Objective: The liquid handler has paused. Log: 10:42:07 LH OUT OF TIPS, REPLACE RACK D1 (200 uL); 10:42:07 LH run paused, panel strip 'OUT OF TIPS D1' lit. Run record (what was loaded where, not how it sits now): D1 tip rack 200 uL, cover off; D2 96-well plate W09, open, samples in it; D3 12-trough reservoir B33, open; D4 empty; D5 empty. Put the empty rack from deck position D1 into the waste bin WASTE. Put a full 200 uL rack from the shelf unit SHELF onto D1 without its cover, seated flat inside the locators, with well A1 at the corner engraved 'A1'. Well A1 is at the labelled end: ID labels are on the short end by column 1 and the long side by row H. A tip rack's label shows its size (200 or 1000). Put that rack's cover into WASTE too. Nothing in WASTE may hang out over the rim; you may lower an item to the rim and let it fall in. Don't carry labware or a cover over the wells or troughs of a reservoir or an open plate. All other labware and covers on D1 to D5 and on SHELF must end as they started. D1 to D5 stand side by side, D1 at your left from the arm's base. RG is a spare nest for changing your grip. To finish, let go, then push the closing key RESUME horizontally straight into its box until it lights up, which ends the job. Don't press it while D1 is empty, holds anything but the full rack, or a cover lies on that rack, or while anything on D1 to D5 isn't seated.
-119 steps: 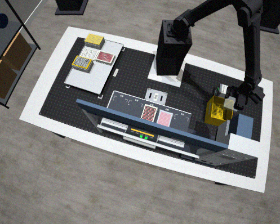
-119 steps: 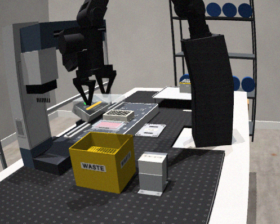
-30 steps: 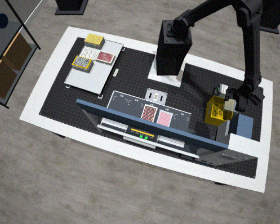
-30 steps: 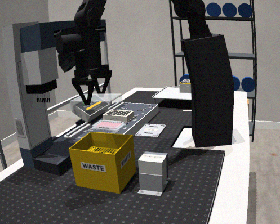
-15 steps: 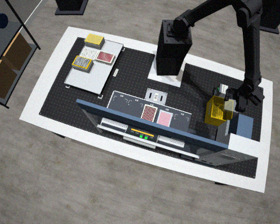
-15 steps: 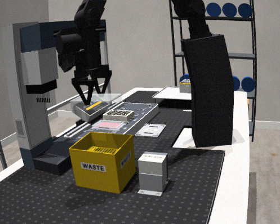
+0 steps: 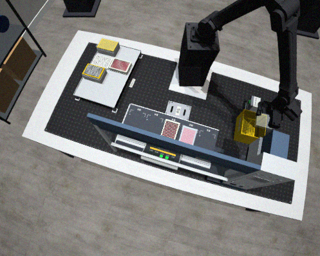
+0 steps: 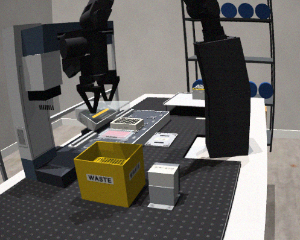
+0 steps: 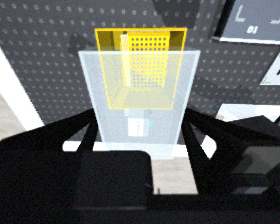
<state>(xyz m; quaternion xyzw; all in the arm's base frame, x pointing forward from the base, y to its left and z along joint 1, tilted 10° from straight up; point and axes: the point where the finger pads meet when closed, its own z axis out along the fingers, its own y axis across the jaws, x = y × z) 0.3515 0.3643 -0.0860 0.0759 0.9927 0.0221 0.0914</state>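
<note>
Now: the yellow waste bin 10 mm behind my hand and 230 mm below it. Also, from my hand: handler head: 230 mm ahead, 70 mm to the right, 110 mm above; grey resume box: 170 mm behind, 20 mm to the left, 200 mm below; clear rack cover: right at my hand.
</note>
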